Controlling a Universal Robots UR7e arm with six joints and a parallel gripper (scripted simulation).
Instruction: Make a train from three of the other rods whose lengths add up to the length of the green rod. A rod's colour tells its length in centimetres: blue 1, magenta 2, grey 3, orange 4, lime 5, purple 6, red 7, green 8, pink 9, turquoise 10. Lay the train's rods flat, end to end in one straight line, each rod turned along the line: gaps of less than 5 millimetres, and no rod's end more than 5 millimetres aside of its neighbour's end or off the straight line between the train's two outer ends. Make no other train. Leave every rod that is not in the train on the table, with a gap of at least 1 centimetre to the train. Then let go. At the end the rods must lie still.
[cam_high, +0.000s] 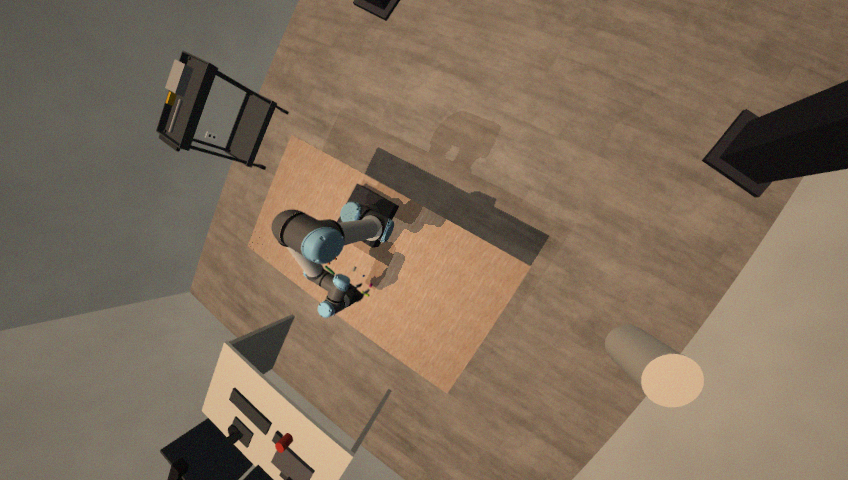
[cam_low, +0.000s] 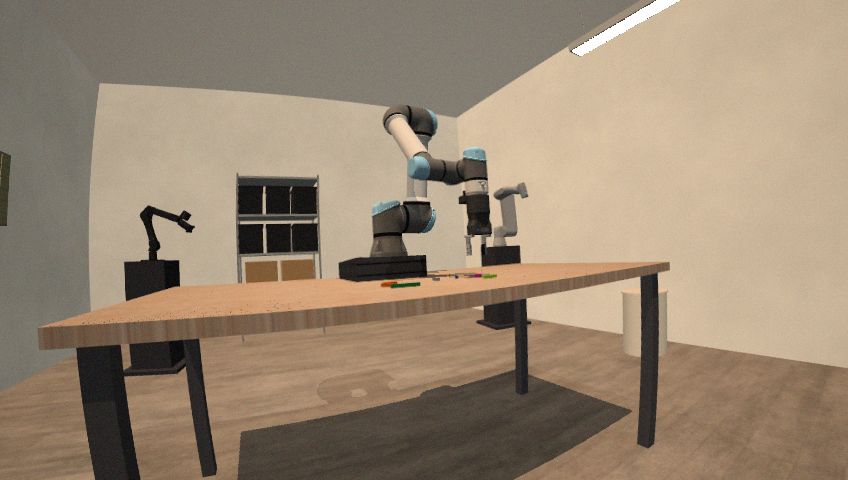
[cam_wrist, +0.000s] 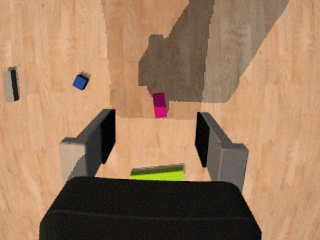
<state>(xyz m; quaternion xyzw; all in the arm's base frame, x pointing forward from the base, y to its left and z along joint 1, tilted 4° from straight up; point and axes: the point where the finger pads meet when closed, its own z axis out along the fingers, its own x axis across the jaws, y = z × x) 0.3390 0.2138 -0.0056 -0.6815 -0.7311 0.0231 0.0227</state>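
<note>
The magenta rod lies 8 cm below my hand. The rest, counted from my hand: lime rod (8 cm below, 7 cm ahead, 1 cm to the left); small blue rod (8 cm below, 7 cm to the right, 1 cm behind); grey rod (14 cm to the right, 8 cm below, 1 cm behind).
</note>
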